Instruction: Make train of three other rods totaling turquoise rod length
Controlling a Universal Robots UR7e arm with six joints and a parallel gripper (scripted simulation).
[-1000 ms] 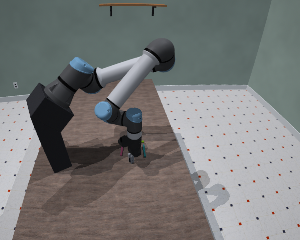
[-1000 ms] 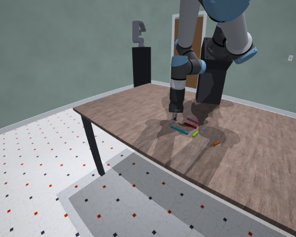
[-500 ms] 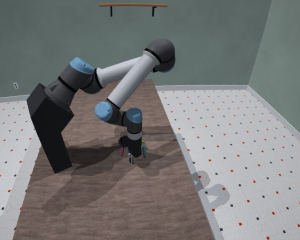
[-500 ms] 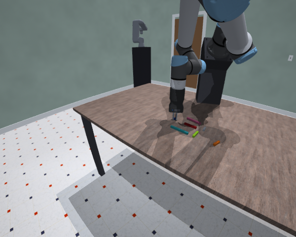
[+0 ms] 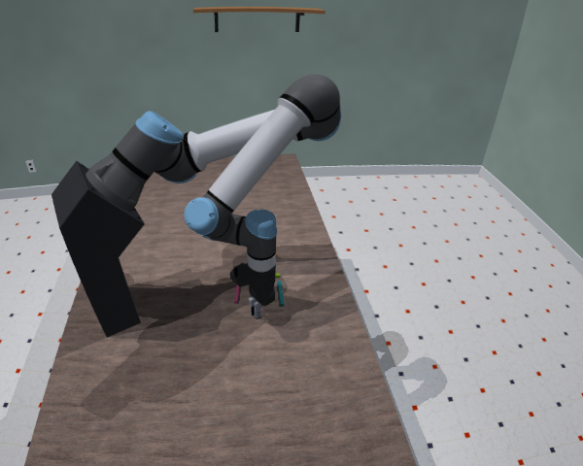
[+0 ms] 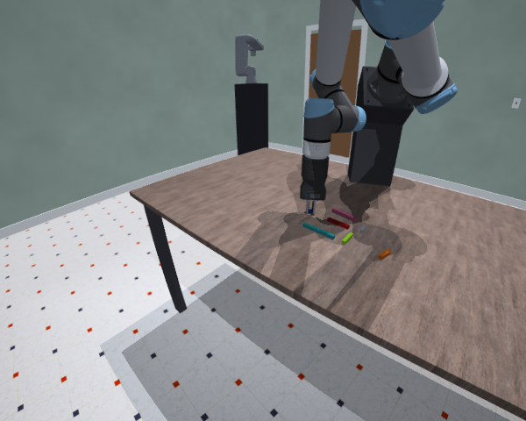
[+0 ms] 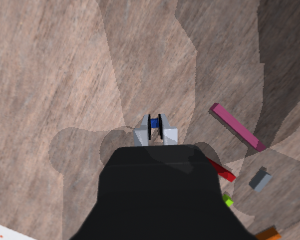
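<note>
Now: the blue rod 10 mm below my hand. Round my hand: turquoise rod (90 mm ahead, 70 mm to the left, 10 mm below); then red rod (20 mm ahead, 100 mm to the left, 10 mm below); then pink rod (40 mm behind, 100 mm to the left, 10 mm below).
</note>
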